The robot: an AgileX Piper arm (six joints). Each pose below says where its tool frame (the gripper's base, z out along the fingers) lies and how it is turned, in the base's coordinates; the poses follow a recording.
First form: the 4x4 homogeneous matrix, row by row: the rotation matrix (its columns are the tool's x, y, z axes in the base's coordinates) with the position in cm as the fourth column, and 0 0 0 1 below. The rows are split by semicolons.
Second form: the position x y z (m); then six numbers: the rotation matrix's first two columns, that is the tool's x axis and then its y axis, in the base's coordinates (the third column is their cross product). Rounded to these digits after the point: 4 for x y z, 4 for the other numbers.
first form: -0.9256 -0.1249 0.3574 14.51; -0.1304 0.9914 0.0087 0.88; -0.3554 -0.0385 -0.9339 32.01; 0 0 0 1
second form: 0.1451 0.0088 0.3201 -0.9256 -0.1304 -0.3554 -0.1249 0.9914 -0.0385
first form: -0.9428 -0.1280 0.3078 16.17; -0.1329 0.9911 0.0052 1.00; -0.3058 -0.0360 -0.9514 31.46; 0 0 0 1
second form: 0.1617 0.0100 0.3146 -0.9428 -0.1329 -0.3058 -0.1280 0.9911 -0.0360
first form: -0.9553 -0.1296 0.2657 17.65; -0.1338 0.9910 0.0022 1.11; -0.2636 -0.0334 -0.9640 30.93; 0 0 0 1
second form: 0.1765 0.0111 0.3093 -0.9553 -0.1338 -0.2636 -0.1296 0.9910 -0.0334
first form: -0.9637 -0.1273 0.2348 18.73; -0.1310 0.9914 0.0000 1.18; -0.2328 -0.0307 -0.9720 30.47; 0 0 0 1
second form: 0.1873 0.0118 0.3047 -0.9637 -0.1310 -0.2328 -0.1273 0.9914 -0.0307
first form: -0.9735 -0.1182 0.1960 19.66; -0.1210 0.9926 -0.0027 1.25; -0.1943 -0.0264 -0.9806 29.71; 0 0 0 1
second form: 0.1966 0.0125 0.2971 -0.9735 -0.1210 -0.1943 -0.1182 0.9926 -0.0264
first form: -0.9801 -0.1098 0.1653 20.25; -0.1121 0.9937 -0.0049 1.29; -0.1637 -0.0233 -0.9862 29.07; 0 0 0 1
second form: 0.2025 0.0129 0.2907 -0.9801 -0.1121 -0.1637 -0.1098 0.9937 -0.0233
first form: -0.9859 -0.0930 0.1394 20.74; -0.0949 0.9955 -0.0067 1.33; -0.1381 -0.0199 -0.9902 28.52; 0 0 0 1
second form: 0.2074 0.0133 0.2852 -0.9859 -0.0949 -0.1381 -0.0930 0.9955 -0.0199
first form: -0.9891 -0.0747 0.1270 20.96; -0.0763 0.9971 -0.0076 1.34; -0.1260 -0.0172 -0.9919 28.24; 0 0 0 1
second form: 0.2096 0.0134 0.2824 -0.9891 -0.0763 -0.1260 -0.0747 0.9971 -0.0172
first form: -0.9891 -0.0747 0.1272 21.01; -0.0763 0.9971 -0.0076 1.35; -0.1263 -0.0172 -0.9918 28.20; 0 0 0 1
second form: 0.2101 0.0135 0.2820 -0.9891 -0.0763 -0.1263 -0.0747 0.9971 -0.0172
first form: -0.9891 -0.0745 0.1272 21.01; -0.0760 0.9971 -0.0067 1.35; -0.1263 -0.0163 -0.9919 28.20; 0 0 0 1
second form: 0.2101 0.0135 0.2820 -0.9891 -0.0760 -0.1263 -0.0745 0.9971 -0.0163
